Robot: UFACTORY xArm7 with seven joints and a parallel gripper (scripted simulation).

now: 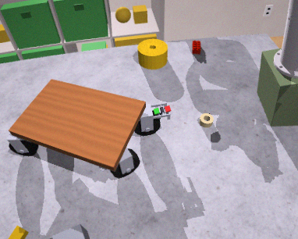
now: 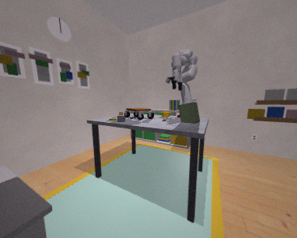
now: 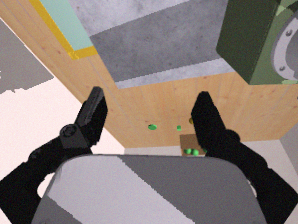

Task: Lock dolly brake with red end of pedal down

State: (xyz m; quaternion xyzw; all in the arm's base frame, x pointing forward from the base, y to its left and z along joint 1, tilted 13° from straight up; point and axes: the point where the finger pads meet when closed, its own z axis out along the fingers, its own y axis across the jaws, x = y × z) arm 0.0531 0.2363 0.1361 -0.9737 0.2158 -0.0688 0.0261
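Now: hand 290 mm short of the brake pedal, 270 mm to the left of it and 240 mm above it. Also, from my hand: yellow cylinder: 220 mm ahead, 590 mm to the right, 290 mm below; then cream ring: 160 mm ahead, 250 mm to the right, 310 mm below; then red block: 30 mm ahead, 600 mm to the right, 310 mm below.
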